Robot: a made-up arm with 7 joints. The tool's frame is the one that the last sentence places.
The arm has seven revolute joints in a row. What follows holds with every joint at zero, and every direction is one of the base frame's.
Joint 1 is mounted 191 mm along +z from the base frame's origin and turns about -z.
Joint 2 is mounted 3 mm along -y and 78 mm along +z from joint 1 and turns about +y.
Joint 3 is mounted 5 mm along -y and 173 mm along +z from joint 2 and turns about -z.
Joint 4 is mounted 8 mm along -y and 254 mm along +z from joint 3 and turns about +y.
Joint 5 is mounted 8 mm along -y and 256 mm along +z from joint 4 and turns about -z.
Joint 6 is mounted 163 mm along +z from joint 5 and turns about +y.
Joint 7 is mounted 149 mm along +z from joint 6 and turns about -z.
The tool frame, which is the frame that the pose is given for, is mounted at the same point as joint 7; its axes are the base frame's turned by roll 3.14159, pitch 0 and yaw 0 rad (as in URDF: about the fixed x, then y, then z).
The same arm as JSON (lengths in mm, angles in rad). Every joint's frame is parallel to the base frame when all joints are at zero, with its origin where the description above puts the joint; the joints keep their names.
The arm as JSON. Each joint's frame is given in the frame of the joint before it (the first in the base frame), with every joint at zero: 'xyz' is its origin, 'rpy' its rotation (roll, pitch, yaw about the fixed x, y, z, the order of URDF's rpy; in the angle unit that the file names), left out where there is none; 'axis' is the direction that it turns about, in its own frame. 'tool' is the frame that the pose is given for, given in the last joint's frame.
{"units": {"length": "mm", "angle": "rad"}, "joints": [
  {"name": "joint 1", "type": "revolute", "origin": {"xyz": [0.0, 0.0, 191.0]}, "axis": [0.0, 0.0, -1.0]},
  {"name": "joint 2", "type": "revolute", "origin": {"xyz": [0.0, -3.0, 78.0]}, "axis": [0.0, 1.0, 0.0]},
  {"name": "joint 3", "type": "revolute", "origin": {"xyz": [0.0, -5.0, 173.0]}, "axis": [0.0, 0.0, -1.0]},
  {"name": "joint 4", "type": "revolute", "origin": {"xyz": [0.0, -8.0, 254.0]}, "axis": [0.0, 1.0, 0.0]},
  {"name": "joint 5", "type": "revolute", "origin": {"xyz": [0.0, -8.0, 256.0]}, "axis": [0.0, 0.0, -1.0]},
  {"name": "joint 6", "type": "revolute", "origin": {"xyz": [0.0, 0.0, 163.0]}, "axis": [0.0, 1.0, 0.0]},
  {"name": "joint 7", "type": "revolute", "origin": {"xyz": [0.0, 0.0, 149.0]}, "axis": [0.0, 0.0, -1.0]}
], "tool": {"origin": {"xyz": [0.0, 0.0, 0.0], "rpy": [3.1416, 0.0, 0.0]}}}

